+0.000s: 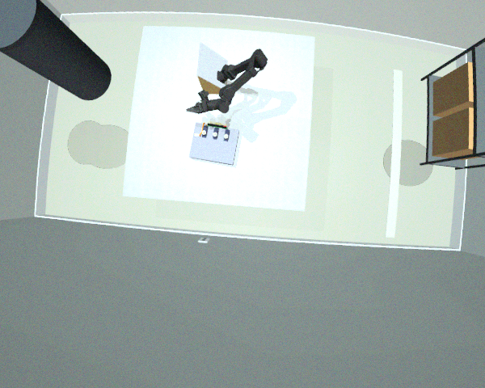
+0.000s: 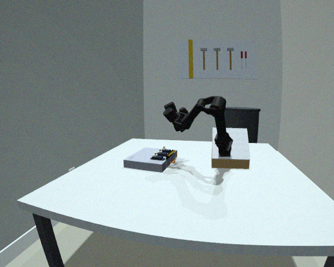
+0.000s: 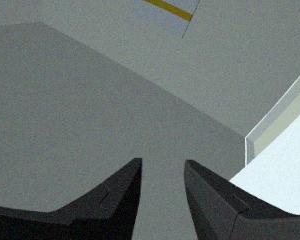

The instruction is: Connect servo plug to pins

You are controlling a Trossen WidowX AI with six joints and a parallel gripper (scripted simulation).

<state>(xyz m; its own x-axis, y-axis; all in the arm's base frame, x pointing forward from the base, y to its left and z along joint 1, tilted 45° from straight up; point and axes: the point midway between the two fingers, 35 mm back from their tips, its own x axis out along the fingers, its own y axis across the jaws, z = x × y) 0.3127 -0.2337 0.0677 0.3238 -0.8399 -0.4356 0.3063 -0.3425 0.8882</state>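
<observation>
My gripper tip is now 28 cm above the grey holder, 15 cm short of it and 11 cm to the right of it.
</observation>
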